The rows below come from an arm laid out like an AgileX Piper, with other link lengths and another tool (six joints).
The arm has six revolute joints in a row. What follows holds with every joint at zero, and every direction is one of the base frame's. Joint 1 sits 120.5 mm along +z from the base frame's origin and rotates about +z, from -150 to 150 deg. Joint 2 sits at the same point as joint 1 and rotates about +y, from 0 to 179.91 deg. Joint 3 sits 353 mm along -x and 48.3 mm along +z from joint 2 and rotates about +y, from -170 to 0 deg. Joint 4 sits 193.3 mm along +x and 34.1 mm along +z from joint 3 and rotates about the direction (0.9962, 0, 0.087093), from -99.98 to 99.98 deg. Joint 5 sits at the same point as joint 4 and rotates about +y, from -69.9 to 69.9 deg. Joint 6 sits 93.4 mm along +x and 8.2 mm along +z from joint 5 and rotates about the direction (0.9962, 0, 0.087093), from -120 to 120 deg. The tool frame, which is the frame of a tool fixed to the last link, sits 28.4 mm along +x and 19 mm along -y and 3.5 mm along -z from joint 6; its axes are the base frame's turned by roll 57.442, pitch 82.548 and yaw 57.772 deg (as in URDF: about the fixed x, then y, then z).
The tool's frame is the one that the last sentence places.
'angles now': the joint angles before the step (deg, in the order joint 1, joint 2, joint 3, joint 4, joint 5, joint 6). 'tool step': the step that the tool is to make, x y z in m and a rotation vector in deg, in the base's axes. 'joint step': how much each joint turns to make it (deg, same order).
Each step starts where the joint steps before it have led.
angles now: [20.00, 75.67, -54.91, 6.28, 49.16, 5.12]
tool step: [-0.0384, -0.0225, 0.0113, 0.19, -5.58, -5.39]
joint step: [0.00, -9.12, 4.02, -5.36, -0.56, 7.46]
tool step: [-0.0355, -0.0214, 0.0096, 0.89, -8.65, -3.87]
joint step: [0.06, -9.59, 3.53, -5.48, -2.25, 5.76]
